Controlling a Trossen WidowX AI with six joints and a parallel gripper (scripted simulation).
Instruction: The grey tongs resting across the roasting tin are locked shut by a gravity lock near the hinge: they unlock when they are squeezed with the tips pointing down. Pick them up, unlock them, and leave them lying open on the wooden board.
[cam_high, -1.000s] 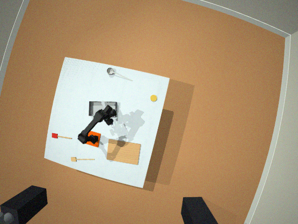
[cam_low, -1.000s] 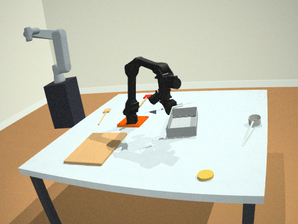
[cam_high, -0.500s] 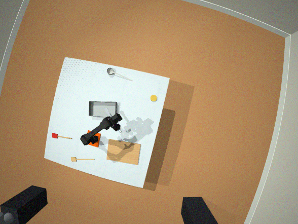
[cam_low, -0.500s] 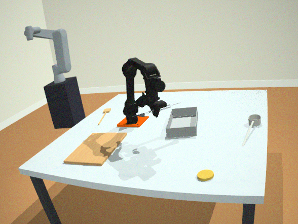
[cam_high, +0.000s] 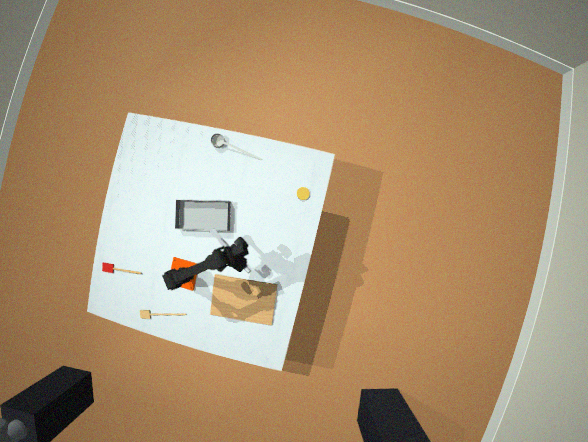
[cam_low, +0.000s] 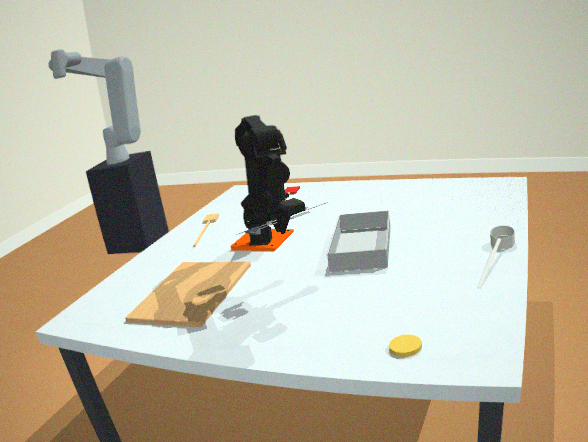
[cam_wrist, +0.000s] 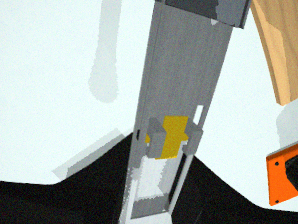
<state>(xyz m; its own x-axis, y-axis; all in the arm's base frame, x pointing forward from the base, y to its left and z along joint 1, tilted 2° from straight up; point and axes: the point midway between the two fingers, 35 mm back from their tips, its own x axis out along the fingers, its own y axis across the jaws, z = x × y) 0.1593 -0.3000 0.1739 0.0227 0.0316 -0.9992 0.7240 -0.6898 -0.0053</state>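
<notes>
Right now my gripper tip is 40 mm below the yellow lock piece, 20 mm to the left of it and 20 mm past it. Round my gripper tip: grey roasting tin 220 mm to the left, 170 mm ahead, 130 mm below; wooden board 290 mm behind, 150 mm below, 30 mm to the right; yellow disc 330 mm to the right, 330 mm ahead, 150 mm below.
</notes>
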